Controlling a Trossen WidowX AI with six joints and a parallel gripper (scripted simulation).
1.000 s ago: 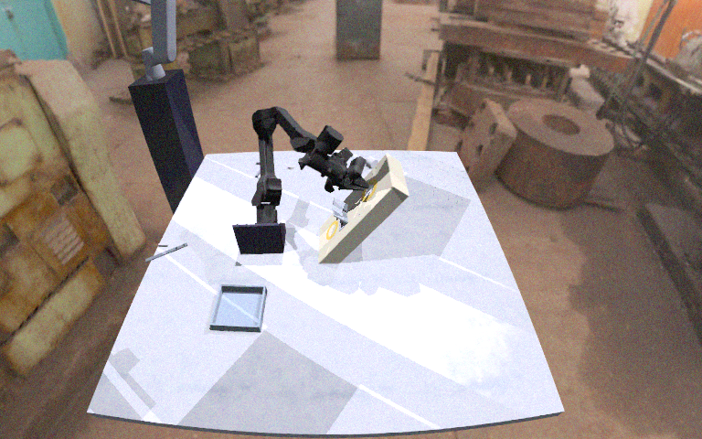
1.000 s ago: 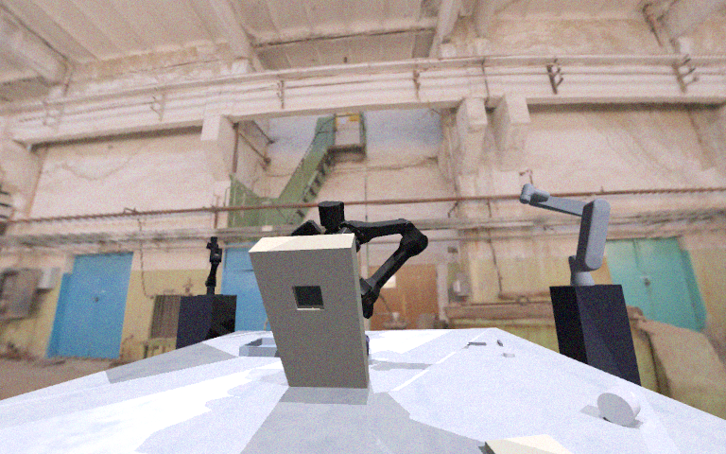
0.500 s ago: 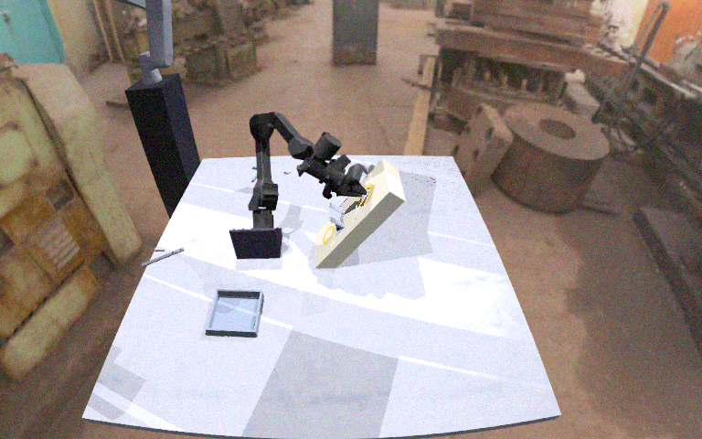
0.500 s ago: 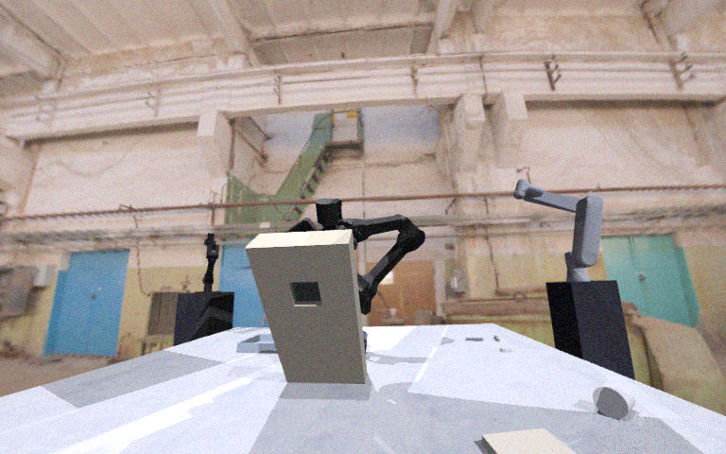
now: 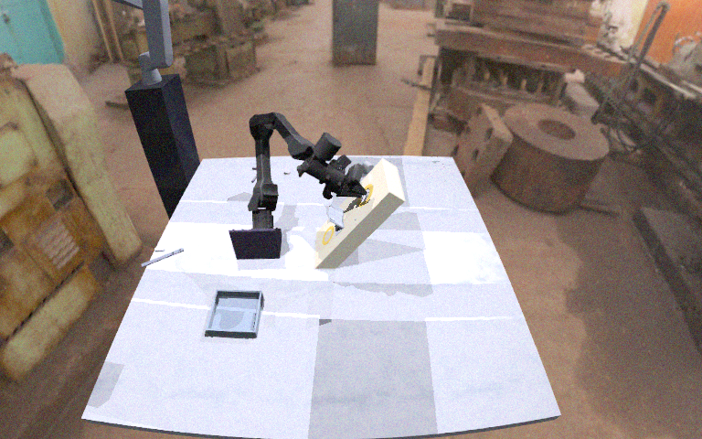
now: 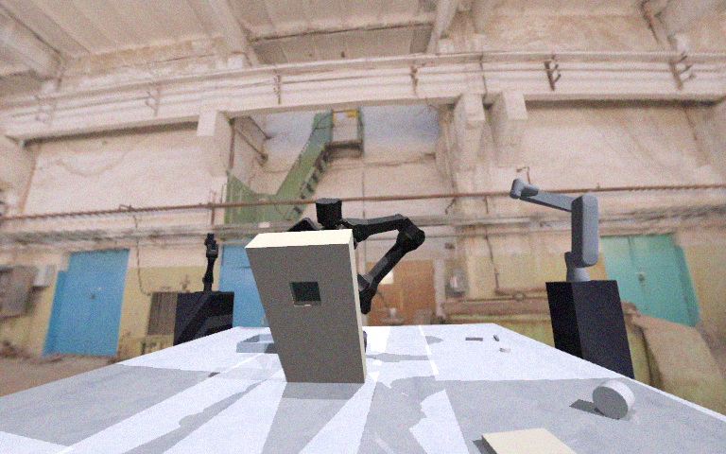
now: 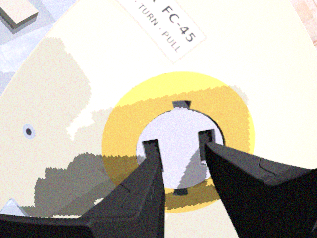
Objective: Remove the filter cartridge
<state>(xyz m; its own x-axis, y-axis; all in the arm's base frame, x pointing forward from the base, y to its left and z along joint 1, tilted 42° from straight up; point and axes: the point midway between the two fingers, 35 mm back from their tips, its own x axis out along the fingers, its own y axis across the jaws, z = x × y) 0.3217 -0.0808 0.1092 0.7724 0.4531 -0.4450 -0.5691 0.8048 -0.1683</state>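
My gripper tip is now 3 cm past the cream service panel and 9 cm above it. Round my gripper tip: grey tray 39 cm behind, 30 cm to the right, 23 cm below.
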